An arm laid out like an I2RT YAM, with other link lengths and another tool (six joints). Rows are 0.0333 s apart.
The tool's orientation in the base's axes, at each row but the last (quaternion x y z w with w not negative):
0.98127 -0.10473 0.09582 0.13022
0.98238 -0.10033 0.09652 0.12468
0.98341 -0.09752 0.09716 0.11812
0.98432 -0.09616 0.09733 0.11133
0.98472 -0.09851 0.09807 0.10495
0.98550 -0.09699 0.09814 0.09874
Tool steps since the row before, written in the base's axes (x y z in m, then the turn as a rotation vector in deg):
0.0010 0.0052 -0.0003 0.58 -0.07 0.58
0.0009 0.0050 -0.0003 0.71 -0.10 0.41
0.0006 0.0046 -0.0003 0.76 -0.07 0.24
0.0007 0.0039 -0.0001 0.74 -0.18 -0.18
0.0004 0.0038 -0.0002 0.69 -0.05 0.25
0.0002 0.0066 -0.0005 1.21 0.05 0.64
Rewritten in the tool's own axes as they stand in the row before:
0.0000 -0.0052 -0.0010 0.69 0.07 -0.44
-0.0001 -0.0050 -0.0009 0.79 0.03 -0.25
-0.0003 -0.0046 -0.0008 0.79 -0.05 -0.08
0.0000 -0.0039 -0.0007 0.70 -0.02 0.34
-0.0003 -0.0038 -0.0006 0.73 -0.05 -0.11
-0.0010 -0.0065 -0.0009 1.29 -0.19 -0.41

